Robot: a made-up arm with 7 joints. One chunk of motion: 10 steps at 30 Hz.
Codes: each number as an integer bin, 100 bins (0 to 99) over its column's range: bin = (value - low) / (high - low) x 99, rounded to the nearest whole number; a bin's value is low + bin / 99 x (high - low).
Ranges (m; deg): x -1.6..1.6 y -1.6..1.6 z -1.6..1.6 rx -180..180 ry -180..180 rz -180..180
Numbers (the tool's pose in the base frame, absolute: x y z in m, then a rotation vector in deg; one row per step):
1: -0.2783 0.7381 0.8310 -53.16 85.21 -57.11
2: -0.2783 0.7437 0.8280 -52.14 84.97 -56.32
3: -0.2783 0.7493 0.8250 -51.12 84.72 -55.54
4: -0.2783 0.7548 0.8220 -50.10 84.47 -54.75
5: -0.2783 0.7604 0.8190 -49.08 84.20 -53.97
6: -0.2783 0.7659 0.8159 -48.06 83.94 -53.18
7: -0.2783 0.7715 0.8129 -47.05 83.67 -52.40
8: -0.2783 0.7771 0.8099 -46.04 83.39 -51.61
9: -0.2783 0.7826 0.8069 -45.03 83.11 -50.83
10: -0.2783 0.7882 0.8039 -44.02 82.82 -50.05
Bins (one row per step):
1: 41 72 75 35 73 34
2: 41 73 75 35 73 34
3: 41 73 75 35 73 34
4: 41 73 75 36 73 34
5: 41 73 75 36 73 35
6: 41 73 75 36 73 35
7: 41 73 75 37 73 35
8: 41 74 75 37 72 35
9: 41 74 74 37 72 36
10: 41 74 74 37 72 36

